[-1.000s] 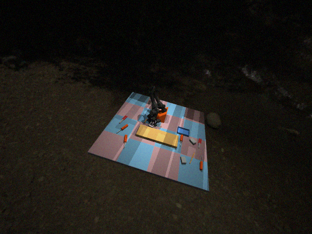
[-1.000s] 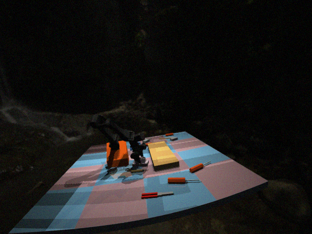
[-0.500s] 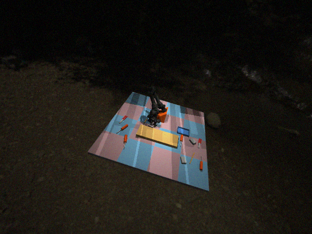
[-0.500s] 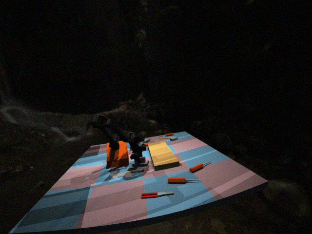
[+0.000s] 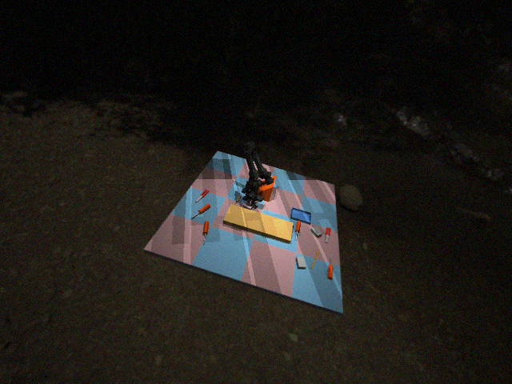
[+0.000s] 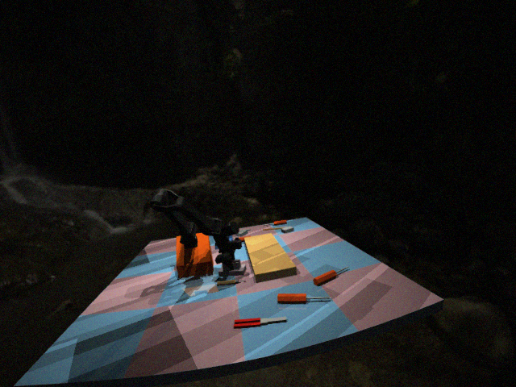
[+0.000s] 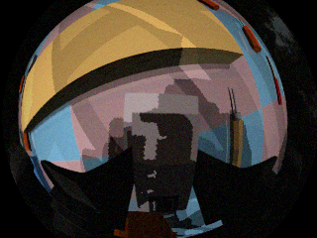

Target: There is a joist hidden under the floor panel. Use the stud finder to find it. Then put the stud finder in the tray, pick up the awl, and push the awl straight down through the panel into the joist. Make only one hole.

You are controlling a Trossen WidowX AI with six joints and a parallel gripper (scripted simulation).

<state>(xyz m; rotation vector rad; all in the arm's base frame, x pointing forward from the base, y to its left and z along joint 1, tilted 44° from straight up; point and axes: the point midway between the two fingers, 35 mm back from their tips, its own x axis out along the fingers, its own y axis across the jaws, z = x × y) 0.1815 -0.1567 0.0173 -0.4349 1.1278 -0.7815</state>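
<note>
My gripper tip is now 1 cm past the awl, 11 cm to the left of it and 2 cm above it. Round my gripper tip: blue tray 2 cm behind, 44 cm to the left, 1 cm below; stud finder 2 cm behind, 1 cm to the left, 2 cm above.
</note>
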